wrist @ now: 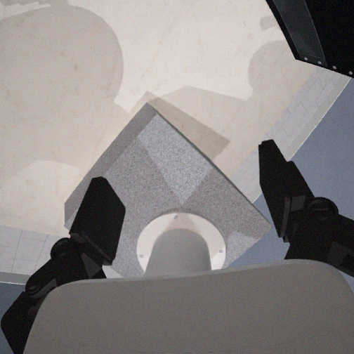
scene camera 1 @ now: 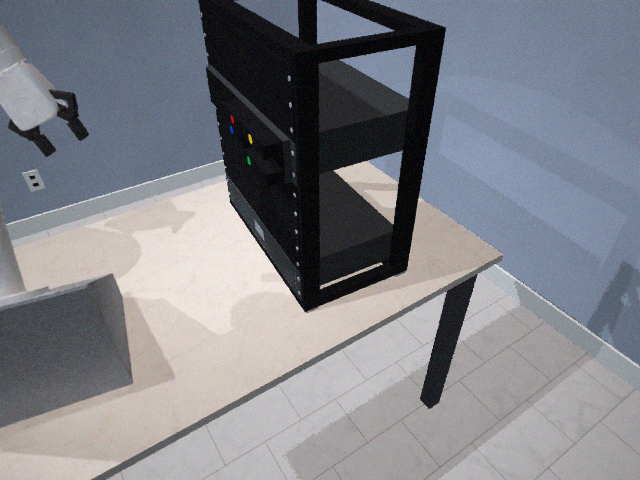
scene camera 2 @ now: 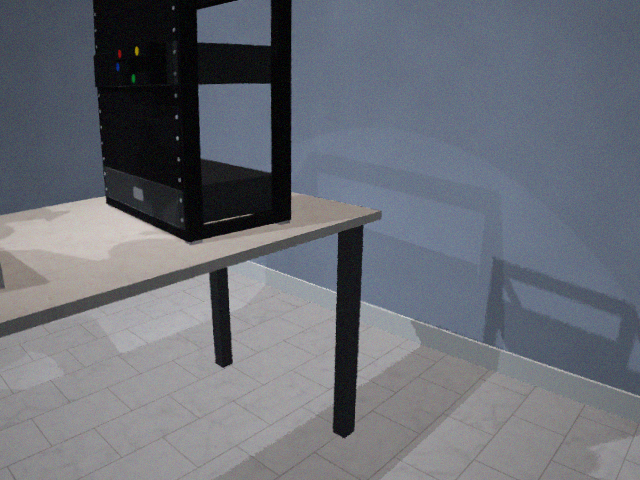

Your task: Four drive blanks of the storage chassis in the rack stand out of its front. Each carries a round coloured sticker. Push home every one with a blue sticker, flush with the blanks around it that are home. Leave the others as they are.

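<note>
The black rack (scene camera 1: 308,206) (scene camera 2: 281,113) holds the dark storage chassis (scene camera 1: 361,131) (scene camera 2: 235,63). On the chassis front are four drive blanks with round stickers: a red sticker (scene camera 1: 232,119) (scene camera 2: 119,53), a blue sticker (scene camera 1: 231,129) (scene camera 2: 117,66) just below it, a yellow sticker (scene camera 1: 250,138) (scene camera 2: 136,51) and a green sticker (scene camera 1: 249,160) (scene camera 2: 133,78) below the yellow. The yellow and green blanks visibly stand out; the dark front hides how far the red and blue ones do. My gripper (scene camera 1: 65,143) (wrist: 183,178) is open and empty, well apart from the rack front, at the left in scene camera 1.
A grey box-shaped block (scene camera 1: 62,351) (wrist: 170,160) stands on the table (scene camera 1: 206,372) (scene camera 2: 129,273) (wrist: 40,125), near the arm's base. A lower unit (scene camera 1: 356,248) (scene camera 2: 235,196) sits at the rack's bottom. A wall outlet (scene camera 1: 33,180) is behind.
</note>
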